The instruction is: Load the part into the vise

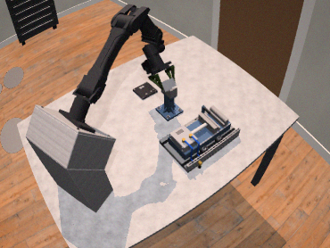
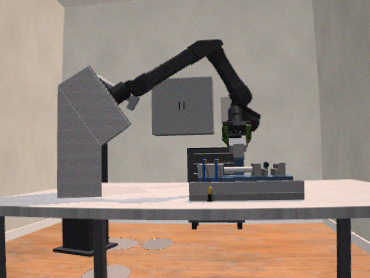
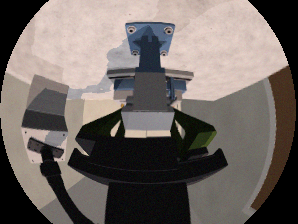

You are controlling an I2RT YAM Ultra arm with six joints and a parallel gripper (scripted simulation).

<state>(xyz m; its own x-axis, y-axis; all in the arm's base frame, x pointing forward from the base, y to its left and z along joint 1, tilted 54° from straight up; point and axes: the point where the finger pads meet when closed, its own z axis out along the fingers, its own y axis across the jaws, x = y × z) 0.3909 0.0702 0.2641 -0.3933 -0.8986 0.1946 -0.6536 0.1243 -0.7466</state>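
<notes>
Right now my hand is 1 cm to the right of the grey part and 1 cm above it. The rest, counted from my hand: dark infeed plate (6 cm behind, 17 cm to the left, 16 cm below); moving jaw (10 cm ahead, 19 cm to the right, 8 cm below); air cylinder rod (5 cm ahead, 21 cm to the right, 8 cm below).
</notes>
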